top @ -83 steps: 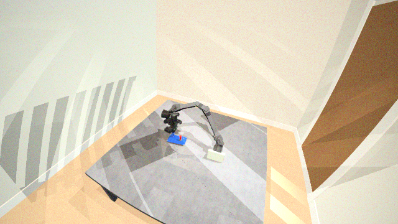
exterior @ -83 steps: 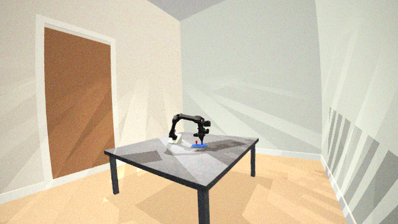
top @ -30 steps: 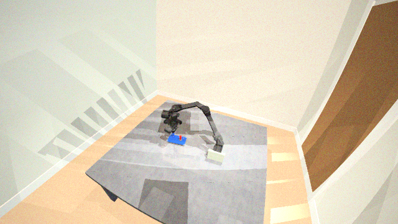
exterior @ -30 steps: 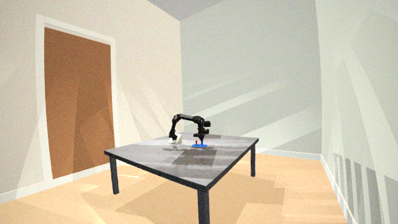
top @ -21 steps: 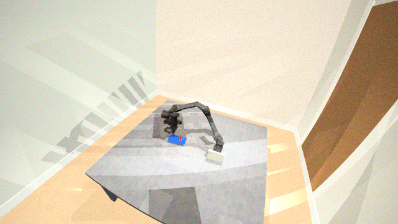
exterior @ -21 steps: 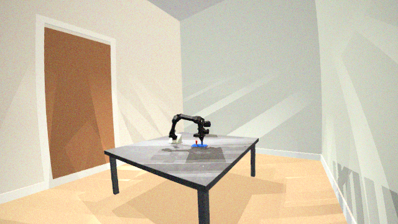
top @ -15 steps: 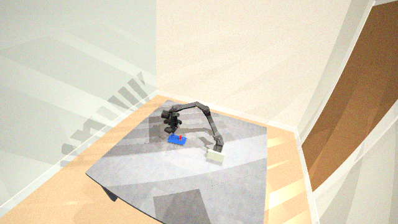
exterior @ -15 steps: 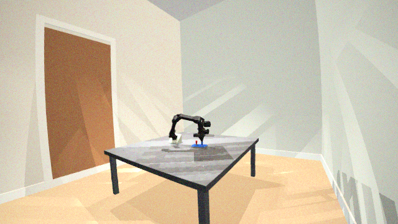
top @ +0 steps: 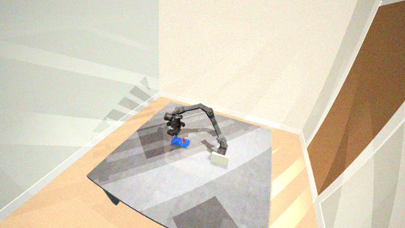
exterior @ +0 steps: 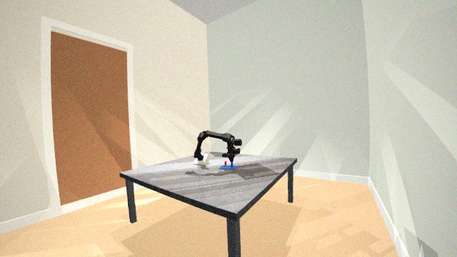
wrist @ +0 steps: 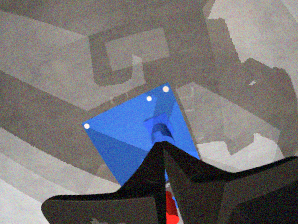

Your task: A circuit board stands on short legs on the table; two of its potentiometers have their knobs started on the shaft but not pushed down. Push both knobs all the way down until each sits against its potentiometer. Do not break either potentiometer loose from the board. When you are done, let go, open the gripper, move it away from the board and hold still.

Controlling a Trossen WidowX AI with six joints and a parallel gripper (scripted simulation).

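My gripper tip is now 1 cm above the blue knob. The rest, counted from my gripper tip: red knob (8 cm behind, 2 cm to the left, 1 cm below).
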